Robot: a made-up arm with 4 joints.
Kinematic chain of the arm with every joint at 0, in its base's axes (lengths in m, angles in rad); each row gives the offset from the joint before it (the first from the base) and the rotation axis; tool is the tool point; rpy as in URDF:
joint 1: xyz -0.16 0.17 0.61 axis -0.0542 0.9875 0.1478
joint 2: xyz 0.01 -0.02 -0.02 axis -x
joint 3: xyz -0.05 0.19 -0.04 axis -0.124 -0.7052 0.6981
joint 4: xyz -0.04 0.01 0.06 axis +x
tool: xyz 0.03 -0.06 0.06 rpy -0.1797 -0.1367 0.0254
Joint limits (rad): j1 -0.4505..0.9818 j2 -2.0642..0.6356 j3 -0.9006..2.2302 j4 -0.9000..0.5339
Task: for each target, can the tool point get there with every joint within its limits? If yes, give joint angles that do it. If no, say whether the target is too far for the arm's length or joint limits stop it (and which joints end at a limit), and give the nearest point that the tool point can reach.
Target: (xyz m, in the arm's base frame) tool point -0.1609 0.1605 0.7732
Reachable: yes | joints 0.4869 -1.0134 0.4915 -0.0743
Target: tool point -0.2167 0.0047 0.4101
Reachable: no: joint limits stop it (at a limit: joint 1, joint 2, joint 3, joint 4) | nearest point -0.2435 0.2085 0.4588 | short by 0.211 m
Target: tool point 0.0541 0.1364 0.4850
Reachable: no: joint limits stop it (at a limit: joint 1, joint 3, joint 4) | nearest point 0.0023 0.1036 0.6629 | short by 0.188 m
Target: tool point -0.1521 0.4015 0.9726
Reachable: no: too far | nearest point -0.1558 0.2886 0.7984 | short by 0.208 m
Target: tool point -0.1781 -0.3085 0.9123
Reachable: no: too far | nearest point -0.1698 -0.0342 0.7565 | short by 0.316 m
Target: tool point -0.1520 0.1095 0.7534
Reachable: yes | joints 0.7313 -1.4601 1.2086 0.0711
